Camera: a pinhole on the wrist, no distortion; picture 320 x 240 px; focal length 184.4 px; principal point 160.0 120.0 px. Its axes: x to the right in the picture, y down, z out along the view. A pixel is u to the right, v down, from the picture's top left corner.
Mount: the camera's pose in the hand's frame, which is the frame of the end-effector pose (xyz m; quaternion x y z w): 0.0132 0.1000 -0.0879 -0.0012 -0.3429 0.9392 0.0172
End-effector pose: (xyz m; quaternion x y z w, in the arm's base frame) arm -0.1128 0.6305 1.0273 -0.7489 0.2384 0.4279 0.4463
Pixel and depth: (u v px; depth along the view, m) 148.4 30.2 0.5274
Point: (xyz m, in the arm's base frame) -0.2612 1.0727 0.8947
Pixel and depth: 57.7 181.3 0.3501
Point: 0.1097 0.8331 0.9360
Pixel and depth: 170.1 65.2 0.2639
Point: -0.1775 0.7787 0.9951
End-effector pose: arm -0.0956 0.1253 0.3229 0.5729 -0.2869 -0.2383 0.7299
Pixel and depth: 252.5 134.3 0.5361
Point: -0.4977 0.0341 0.0768
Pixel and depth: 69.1 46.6 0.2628
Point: -0.1168 -0.0949 0.3819
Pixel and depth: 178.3 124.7 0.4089
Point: -0.2742 -0.0440 0.1917
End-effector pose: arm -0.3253 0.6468 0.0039 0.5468 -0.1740 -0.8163 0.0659
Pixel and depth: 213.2 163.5 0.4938
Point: -0.4432 1.0157 0.0916
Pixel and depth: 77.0 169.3 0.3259
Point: -0.4654 0.7922 -0.1579
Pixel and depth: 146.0 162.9 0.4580
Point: -0.4945 0.9348 -0.0621
